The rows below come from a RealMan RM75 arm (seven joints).
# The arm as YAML. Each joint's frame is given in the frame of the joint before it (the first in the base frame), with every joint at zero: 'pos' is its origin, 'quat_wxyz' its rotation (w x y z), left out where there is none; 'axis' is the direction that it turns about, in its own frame. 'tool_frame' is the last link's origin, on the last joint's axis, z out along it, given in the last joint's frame.
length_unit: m
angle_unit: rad
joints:
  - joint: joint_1
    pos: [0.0, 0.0, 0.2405]
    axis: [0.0, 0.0, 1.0]
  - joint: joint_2
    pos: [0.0, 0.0, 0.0]
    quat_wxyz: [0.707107, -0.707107, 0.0, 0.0]
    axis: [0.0, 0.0, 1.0]
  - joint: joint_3
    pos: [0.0, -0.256, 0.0]
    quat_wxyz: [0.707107, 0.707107, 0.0, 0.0]
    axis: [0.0, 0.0, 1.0]
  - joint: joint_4
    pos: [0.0, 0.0, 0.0]
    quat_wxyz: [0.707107, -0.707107, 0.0, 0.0]
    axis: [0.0, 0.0, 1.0]
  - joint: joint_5
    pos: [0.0, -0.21, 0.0]
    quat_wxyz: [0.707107, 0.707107, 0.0, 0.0]
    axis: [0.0, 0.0, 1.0]
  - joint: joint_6
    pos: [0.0, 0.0, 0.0]
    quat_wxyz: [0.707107, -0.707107, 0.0, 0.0]
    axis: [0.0, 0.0, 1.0]
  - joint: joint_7
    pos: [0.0, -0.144, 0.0]
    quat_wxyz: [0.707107, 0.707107, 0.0, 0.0]
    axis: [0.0, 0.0, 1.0]
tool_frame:
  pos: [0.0, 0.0, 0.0]
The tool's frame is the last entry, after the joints.
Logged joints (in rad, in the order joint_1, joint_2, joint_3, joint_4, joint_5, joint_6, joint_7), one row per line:
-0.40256, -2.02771, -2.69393, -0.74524, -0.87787, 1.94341, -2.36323
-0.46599, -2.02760, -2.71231, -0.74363, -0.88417, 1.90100, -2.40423
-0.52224, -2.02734, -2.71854, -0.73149, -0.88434, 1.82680, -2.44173
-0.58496, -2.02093, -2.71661, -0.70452, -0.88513, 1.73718, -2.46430
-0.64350, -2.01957, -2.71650, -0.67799, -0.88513, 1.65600, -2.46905
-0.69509, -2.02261, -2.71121, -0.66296, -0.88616, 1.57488, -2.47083
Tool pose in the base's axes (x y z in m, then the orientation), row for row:
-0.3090, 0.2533, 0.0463, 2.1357, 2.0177, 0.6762
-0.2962, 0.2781, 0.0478, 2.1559, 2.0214, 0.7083
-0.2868, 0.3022, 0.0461, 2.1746, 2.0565, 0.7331
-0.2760, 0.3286, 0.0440, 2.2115, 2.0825, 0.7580
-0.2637, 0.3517, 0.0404, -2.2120, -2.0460, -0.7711
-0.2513, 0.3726, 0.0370, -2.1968, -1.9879, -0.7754
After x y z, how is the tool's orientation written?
As a rotation vector, in radians.
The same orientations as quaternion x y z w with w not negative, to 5 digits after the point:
0.70696, 0.66790, 0.22384, 0.06331
0.70847, 0.66427, 0.23276, 0.05126
0.70538, 0.66707, 0.23780, 0.03005
0.70635, 0.66515, 0.24210, 0.00538
-0.71111, -0.65774, -0.24789, 0.01567
-0.71676, -0.64860, -0.25299, 0.03953

